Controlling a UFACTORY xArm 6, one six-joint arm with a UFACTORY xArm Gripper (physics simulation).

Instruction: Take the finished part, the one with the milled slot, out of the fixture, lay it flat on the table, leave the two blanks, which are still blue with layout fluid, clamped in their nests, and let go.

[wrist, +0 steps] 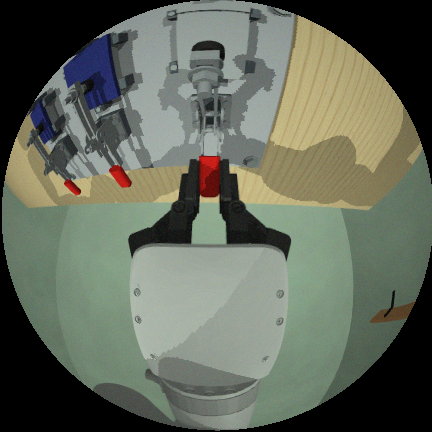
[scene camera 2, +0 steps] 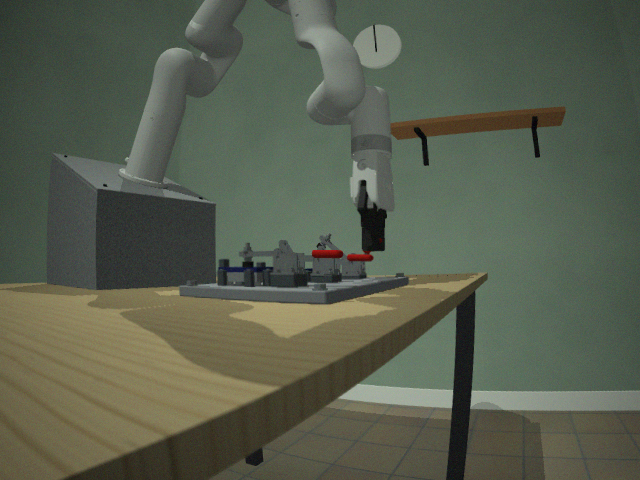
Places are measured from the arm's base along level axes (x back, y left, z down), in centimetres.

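Pixels of known places: gripper, between the fingertips: (wrist: 209, 168) (scene camera 2: 373, 250); arm's base, origin of its link: (scene camera 2: 143, 179).
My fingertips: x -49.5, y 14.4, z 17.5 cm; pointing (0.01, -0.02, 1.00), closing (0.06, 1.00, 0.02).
Note:
For each thing: its top centre in the pictures, then the offset to it from my fingertips. "spot": a spot on its surface instead. Level surfaces: height alone.
- red handle, centre of its top: (wrist: 208, 186) dz -2.2, dx +0.3, dy +0.0 cm
- grey surface, a spot on its surface: (wrist: 220, 29) spot: dz +3.3, dx +12.8, dy -0.2 cm
- blue blank, centre of its top: (scene camera 2: 245, 267) dz +2.3, dx +9.9, dy -22.6 cm
- wooden table, height of its surface: dz +6.4 cm
My gripper (scene camera 2: 373, 248) (wrist: 209, 168) is shut on the red handle (wrist: 209, 167) of the middle toggle clamp in the wrist view. This clamp's arm (wrist: 204, 85) is raised, its black-tipped end lifted clear of the nest. Between that nest's corner posts, a grey surface (wrist: 220, 29) appears to be the finished part; I cannot make out its slot. Two blue blanks (wrist: 92, 70) (wrist: 42, 120) sit in the nests at the left of the wrist view, with clamp arms reaching over them. One blue blank (scene camera 2: 232, 269) also shows edge-on in the scene view.
The grey fixture plate (scene camera 2: 248, 296) (wrist: 150, 32) lies on the wooden table (scene camera 2: 129, 351) (wrist: 330, 95). Two other red clamp handles (scene camera 2: 327, 253) (wrist: 120, 176) (scene camera 2: 359, 257) (wrist: 72, 187) stand beside my gripper. The grey robot pedestal (scene camera 2: 155, 242) is behind the fixture's left side.

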